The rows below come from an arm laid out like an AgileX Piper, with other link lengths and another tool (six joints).
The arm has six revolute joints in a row. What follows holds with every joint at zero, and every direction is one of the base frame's. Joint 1 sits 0.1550 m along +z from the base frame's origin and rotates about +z. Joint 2 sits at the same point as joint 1 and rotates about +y. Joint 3 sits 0.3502 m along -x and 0.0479 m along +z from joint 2 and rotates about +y. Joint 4 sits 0.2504 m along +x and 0.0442 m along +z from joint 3 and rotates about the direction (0.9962, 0, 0.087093). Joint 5 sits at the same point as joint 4 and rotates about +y. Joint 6 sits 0.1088 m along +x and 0.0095 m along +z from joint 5 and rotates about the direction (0.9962, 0, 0.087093). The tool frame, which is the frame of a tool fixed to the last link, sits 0.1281 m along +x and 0.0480 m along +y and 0.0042 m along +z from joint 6; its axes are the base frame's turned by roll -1.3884, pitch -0.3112 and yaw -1.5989 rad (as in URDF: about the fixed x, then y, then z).
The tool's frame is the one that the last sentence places.
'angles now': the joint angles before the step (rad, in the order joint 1, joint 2, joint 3, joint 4, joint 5, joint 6). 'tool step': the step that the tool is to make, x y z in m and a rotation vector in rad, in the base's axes. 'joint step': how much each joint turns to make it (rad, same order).
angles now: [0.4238, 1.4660, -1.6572, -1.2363, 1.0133, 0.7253]
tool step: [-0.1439, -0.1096, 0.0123, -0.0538, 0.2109, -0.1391]
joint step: [-0.1986, -0.2837, 0.0033, 0.2771, 0.1890, -0.5192]
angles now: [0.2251, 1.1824, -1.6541, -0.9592, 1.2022, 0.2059]
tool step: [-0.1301, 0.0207, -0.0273, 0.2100, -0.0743, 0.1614]
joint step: [-0.0515, -0.3887, 0.2044, 0.3139, 0.0093, -0.0921]
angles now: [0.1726, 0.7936, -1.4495, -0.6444, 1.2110, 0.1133]
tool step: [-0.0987, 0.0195, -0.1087, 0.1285, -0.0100, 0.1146]
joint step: [-0.0008, -0.4255, 0.3846, 0.1708, 0.0091, -0.0023]
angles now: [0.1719, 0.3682, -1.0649, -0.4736, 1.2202, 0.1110]
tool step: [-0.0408, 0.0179, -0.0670, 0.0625, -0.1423, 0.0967]
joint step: [-0.0001, -0.3337, 0.2564, 0.0983, -0.0830, -0.0052]
